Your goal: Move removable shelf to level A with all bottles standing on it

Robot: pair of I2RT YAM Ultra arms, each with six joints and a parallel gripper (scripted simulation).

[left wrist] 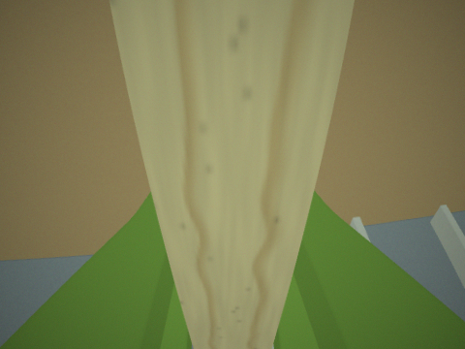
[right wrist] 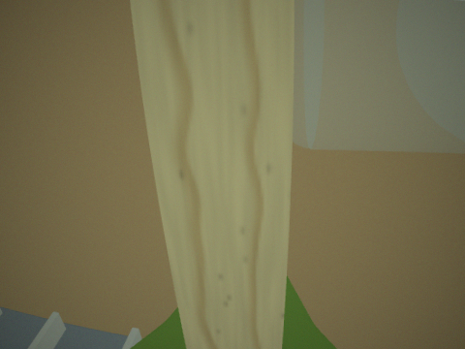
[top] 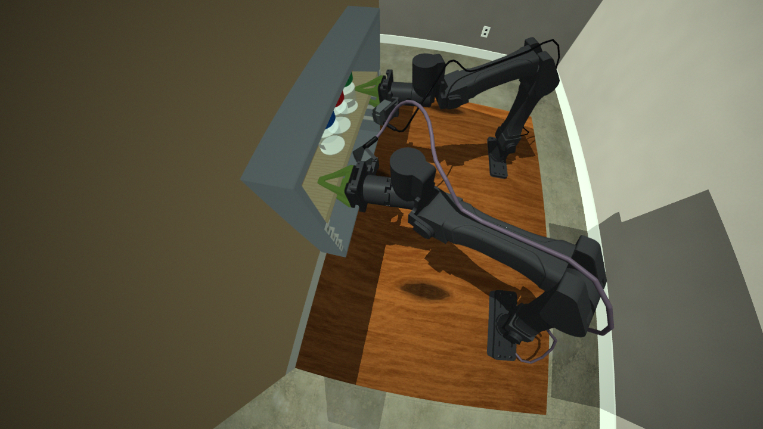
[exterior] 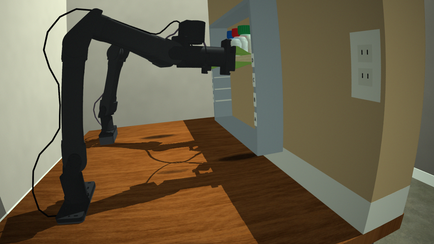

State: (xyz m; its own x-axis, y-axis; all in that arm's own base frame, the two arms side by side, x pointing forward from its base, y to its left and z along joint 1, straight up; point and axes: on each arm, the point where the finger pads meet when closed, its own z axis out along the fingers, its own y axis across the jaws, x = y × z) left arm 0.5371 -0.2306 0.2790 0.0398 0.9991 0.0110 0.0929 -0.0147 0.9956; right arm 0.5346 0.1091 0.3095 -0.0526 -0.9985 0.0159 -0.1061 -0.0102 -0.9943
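Now: the blue-capped bottle 9 cm to the right of my left hand, 6 cm above it and 1 cm ahead of it. Round my left hand: red-capped bottle (15 cm to the right, 6 cm above, 1 cm ahead); wooden shelf (15 cm to the right); grey wall rack (15 cm to the right, 4 cm below).
Right now my right hand is 80 mm to the right of the green-capped bottle, 60 mm below it and 10 mm short of it. From my right hand the other things lie so: red-capped bottle (140 mm to the left, 60 mm above, 20 mm ahead); wooden shelf (150 mm to the left, 10 mm ahead); grey wall rack (150 mm to the left, 40 mm below, 10 mm ahead).
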